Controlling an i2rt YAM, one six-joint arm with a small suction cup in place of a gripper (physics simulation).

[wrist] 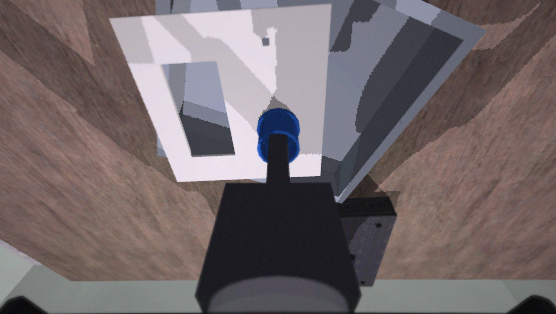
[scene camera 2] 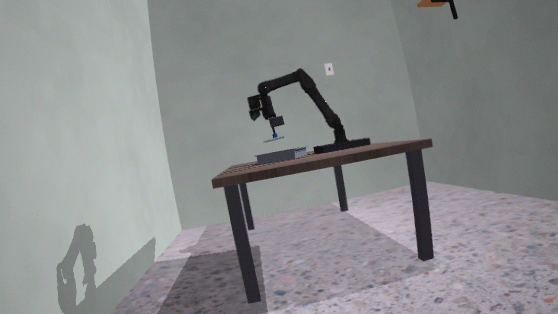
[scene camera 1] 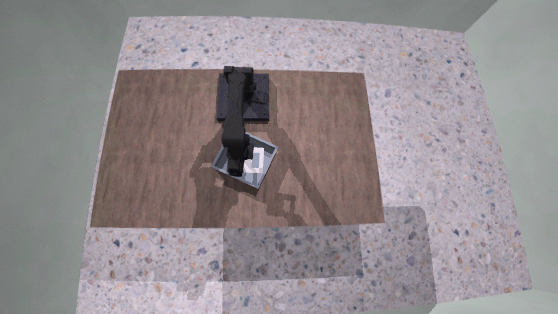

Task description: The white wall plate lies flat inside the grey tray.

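Observation:
The white wall plate (scene camera 1: pixel 260 161) (scene camera 2: pixel 270 140) (wrist: pixel 300 75) hangs from my blue suction cup, roughly level, with its rectangular opening to one side. My gripper (scene camera 2: pixel 275 136) (wrist: pixel 278 125) is shut on the wall plate and holds it clear above the grey tray; in scene camera 1 the arm hides the cup. The grey tray (scene camera 1: pixel 268 168) (scene camera 2: pixel 276 156) (wrist: pixel 415 120) stands on the table under the plate, turned at an angle. In the wrist view the tray's floor shows through the plate's opening, and the plate hides part of the tray.
The arm's black base (scene camera 1: pixel 260 111) (scene camera 2: pixel 350 145) (wrist: pixel 372 245) stands on the brown wooden table (scene camera 1: pixel 330 150) (scene camera 2: pixel 390 149) close behind the tray. Shadows of the arm fall across the table. A small white wall fitting (scene camera 2: pixel 329 69) is on the far wall.

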